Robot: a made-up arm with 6 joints.
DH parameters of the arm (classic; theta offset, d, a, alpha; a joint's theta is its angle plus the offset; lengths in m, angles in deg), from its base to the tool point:
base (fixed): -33.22 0 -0.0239 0
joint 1: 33.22 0.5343 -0.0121 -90
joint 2: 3.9 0 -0.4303 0
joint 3: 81.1 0.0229 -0.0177 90
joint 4: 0 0.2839 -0.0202 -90
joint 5: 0 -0.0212 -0.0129 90
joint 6: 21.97 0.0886 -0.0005 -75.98
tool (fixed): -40.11 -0.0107 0 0
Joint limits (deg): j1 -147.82..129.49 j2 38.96..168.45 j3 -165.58..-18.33 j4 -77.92..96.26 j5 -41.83..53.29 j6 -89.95..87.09
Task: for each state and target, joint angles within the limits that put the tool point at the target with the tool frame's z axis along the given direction. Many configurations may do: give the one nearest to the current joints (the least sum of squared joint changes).
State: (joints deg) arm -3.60 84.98 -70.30 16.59 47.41 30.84
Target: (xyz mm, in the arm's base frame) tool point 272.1 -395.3 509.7 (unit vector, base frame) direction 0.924 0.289 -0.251
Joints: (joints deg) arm -53.66 135.75 -74.30 3.16 40.81 -3.61
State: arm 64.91 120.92 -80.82 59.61 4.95 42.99
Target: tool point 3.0 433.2 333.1 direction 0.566 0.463 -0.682
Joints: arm 81.71 155.16 -67.32 65.89 35.20 55.54
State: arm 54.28 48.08 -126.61 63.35 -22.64 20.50
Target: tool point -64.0 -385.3 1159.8 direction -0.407 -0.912 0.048
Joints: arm 73.68 38.96 -133.67 74.85 -41.26 -24.85
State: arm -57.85 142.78 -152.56 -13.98 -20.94 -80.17
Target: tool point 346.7 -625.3 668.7 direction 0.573 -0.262 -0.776
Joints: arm -60.04 153.83 -125.49 -0.39 -41.83 -89.61
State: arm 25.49 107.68 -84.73 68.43 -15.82 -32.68
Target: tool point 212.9 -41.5 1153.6 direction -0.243 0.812 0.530
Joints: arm -21.13 77.78 -106.48 87.71 33.87 -60.82
